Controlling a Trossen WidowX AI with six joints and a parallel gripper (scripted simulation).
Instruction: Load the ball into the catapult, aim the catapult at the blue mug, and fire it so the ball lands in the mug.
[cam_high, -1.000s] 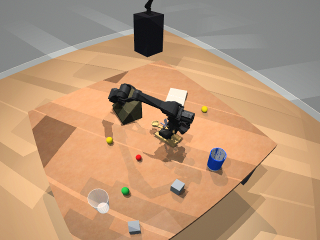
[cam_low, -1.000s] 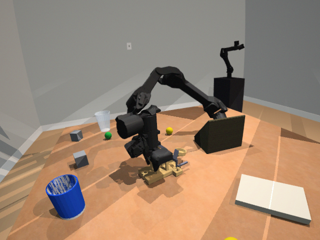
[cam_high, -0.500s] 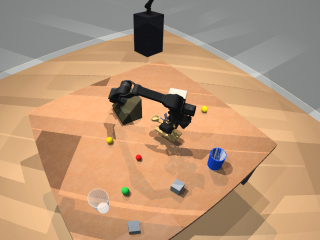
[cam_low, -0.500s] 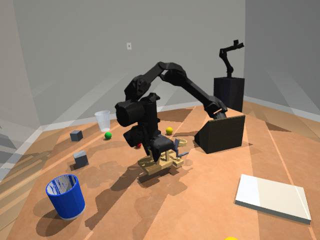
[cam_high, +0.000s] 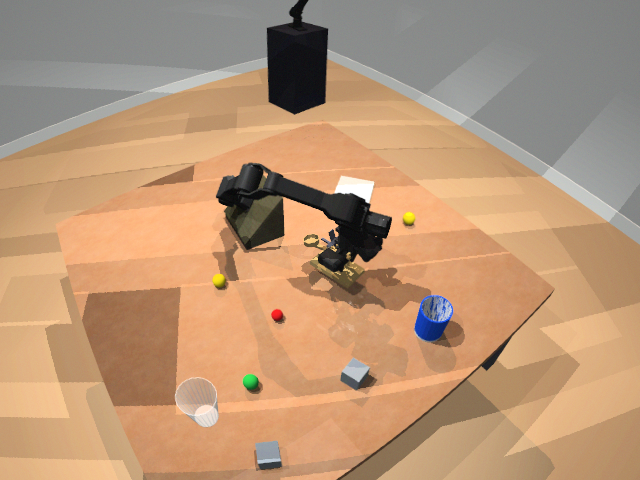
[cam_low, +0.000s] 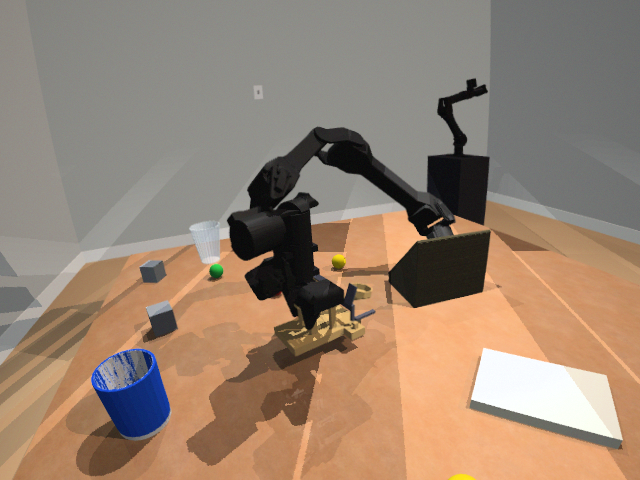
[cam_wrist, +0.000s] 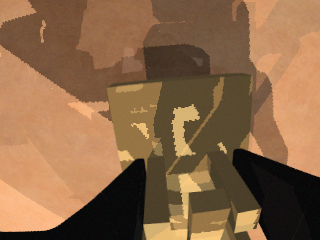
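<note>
Now: gripper tip 3 cm past the red ball, 23 cm to the left of it and 5 cm above it. Also, from my gripper tip: white slab: 26 cm behind, 30 cm to the left, 5 cm below; then wooden catapult: 7 cm behind, 1 cm to the left, 2 cm above; then blue mug: 29 cm ahead, 4 cm to the left, 3 cm below.
</note>
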